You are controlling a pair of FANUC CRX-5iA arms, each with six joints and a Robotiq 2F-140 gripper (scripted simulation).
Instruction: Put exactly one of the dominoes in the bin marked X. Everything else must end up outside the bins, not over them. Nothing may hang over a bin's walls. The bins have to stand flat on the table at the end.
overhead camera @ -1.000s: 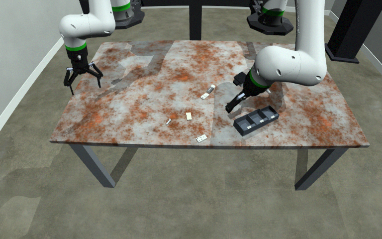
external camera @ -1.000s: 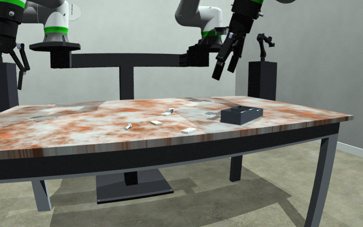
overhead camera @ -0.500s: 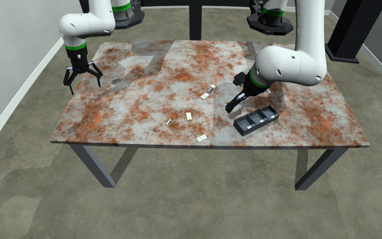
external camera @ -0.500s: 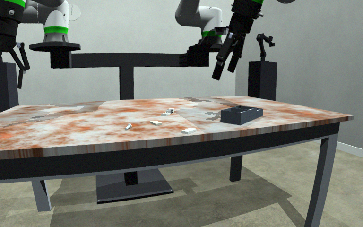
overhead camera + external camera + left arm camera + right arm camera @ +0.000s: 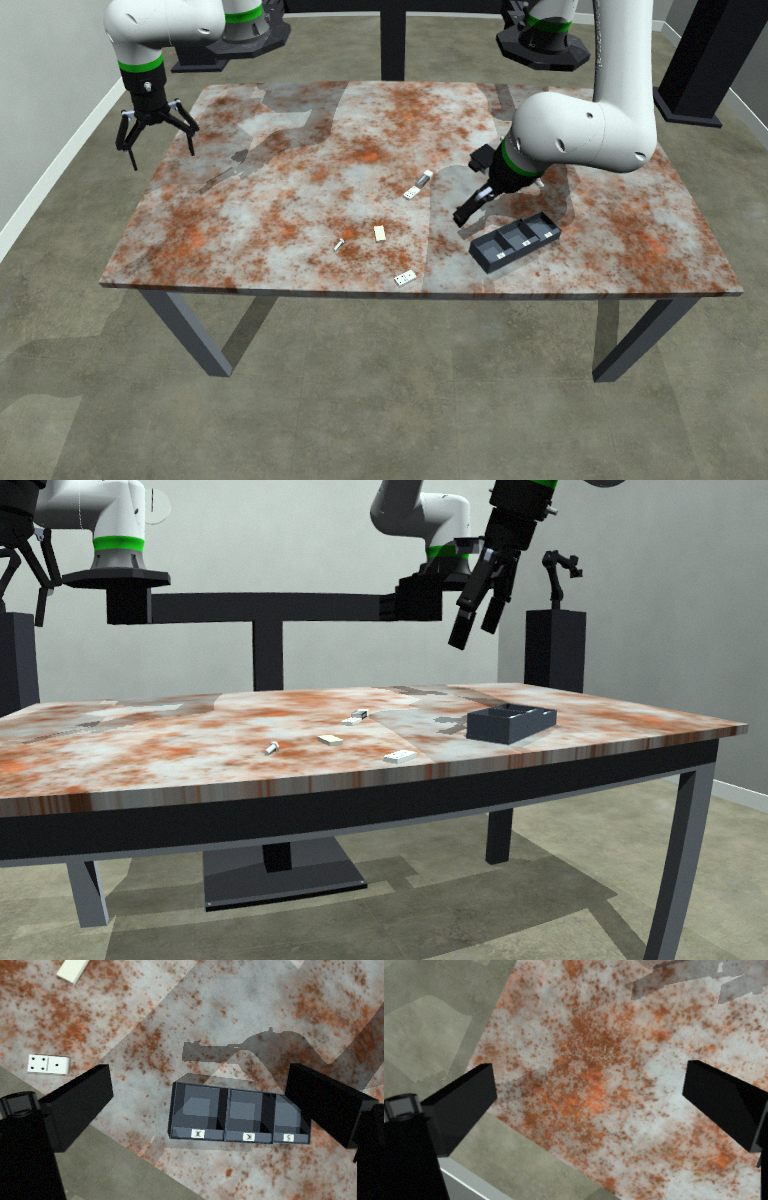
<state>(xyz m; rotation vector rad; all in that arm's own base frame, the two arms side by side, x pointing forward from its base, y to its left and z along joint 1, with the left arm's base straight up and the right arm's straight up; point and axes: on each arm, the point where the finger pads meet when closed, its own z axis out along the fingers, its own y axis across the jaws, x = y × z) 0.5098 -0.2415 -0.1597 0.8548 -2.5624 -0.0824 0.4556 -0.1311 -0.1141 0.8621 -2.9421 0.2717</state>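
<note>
Right now my left hand is 40 mm past the dark three-bin tray, 120 mm to the right of it and 160 mm above it. Also, from my left hand: plain cream domino (50 mm behind, 250 mm to the right, 190 mm below); then bolt (350 mm to the right, 180 mm below).
</note>
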